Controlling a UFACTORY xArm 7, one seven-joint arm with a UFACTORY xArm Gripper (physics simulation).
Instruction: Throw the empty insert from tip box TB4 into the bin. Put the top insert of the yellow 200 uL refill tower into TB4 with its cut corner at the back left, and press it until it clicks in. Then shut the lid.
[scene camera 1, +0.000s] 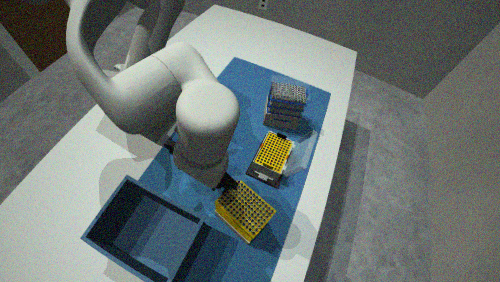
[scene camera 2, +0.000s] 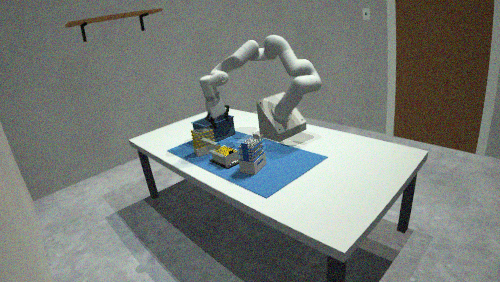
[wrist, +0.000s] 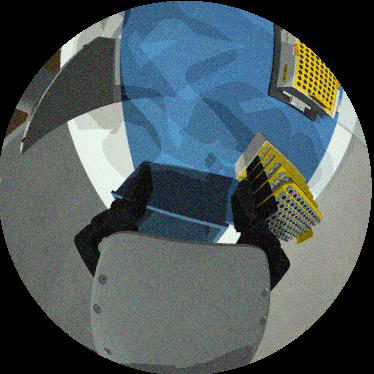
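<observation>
My gripper (scene camera 1: 199, 166) (scene camera 2: 219, 118) (wrist: 194, 182) is open and empty, above the dark blue bin (scene camera 1: 165, 200) (scene camera 2: 226, 130) (wrist: 170, 209). In the wrist view its right finger overlaps the yellow refill tower (scene camera 1: 246, 210) (scene camera 2: 202, 143) (wrist: 296, 212), a stack of several inserts; I cannot tell if they touch. A tip box (scene camera 1: 264, 175) (scene camera 2: 225, 160) (wrist: 287, 60), apparently TB4, stands on the mat with a yellow holed insert (scene camera 1: 274, 151) (wrist: 316, 80) in its top. Its clear lid (scene camera 1: 302, 154) is open. Its lettering and the insert's cut corner are unreadable. The arm hides much of the gripper in scene camera 1.
A tower with blue layers and a grey top (scene camera 1: 287, 97) (scene camera 2: 252, 152) stands beyond the tip box. The towers and box stand on a blue mat (scene camera 1: 237, 72) (scene camera 2: 297, 162) (wrist: 170, 95) on the white table (scene camera 1: 280, 35) (scene camera 2: 350, 185). The lid reaches toward the mat's edge.
</observation>
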